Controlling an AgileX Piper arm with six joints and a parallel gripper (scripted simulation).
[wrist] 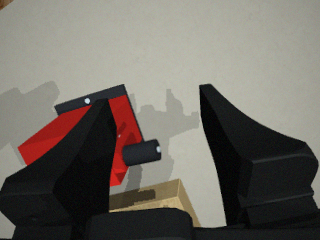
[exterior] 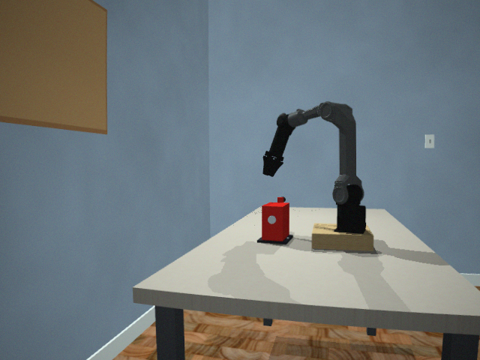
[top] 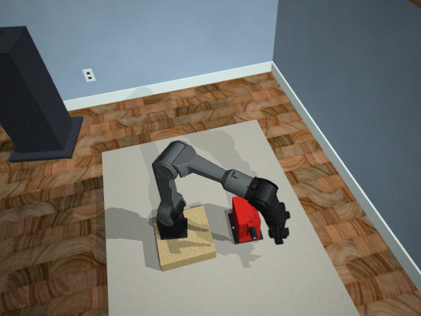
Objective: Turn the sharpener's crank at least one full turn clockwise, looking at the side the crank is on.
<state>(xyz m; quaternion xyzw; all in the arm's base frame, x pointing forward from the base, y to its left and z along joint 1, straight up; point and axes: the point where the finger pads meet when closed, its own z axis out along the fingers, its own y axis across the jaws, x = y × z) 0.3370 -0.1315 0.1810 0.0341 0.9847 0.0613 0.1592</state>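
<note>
Right now the dark crank knob is 100 mm below my hand, 70 mm behind it and 40 mm to the left of it. Also, from my hand: sharpener crank (100 mm below, 70 mm behind, 50 mm to the left).
</note>
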